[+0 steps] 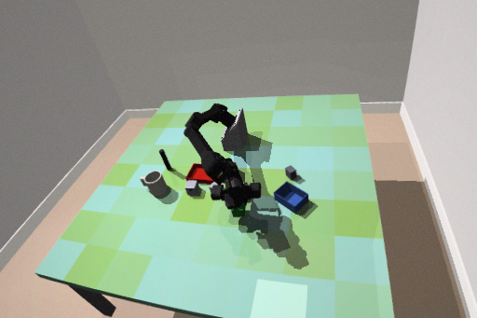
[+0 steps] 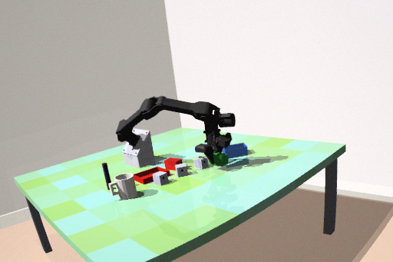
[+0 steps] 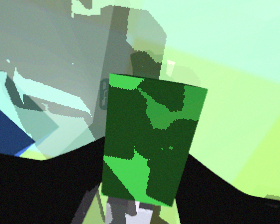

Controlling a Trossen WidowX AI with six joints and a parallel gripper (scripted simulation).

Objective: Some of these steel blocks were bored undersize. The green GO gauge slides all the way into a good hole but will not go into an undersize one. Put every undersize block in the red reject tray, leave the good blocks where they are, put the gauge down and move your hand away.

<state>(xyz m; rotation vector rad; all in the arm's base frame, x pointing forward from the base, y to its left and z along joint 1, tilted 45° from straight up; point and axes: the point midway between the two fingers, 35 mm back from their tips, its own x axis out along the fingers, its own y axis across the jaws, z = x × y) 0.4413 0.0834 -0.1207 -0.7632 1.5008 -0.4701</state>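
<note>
Now: the steel block 9 cm behind my gripper tip, 1 cm to the right of it and 1 cm below it. The rest, counted from my gripper tip: green GO gauge: 1 cm behind, 2 cm above; blue tray: 7 cm behind, 19 cm to the left, 2 cm below; darker grey block: 21 cm behind, 17 cm to the left, 1 cm below.
</note>
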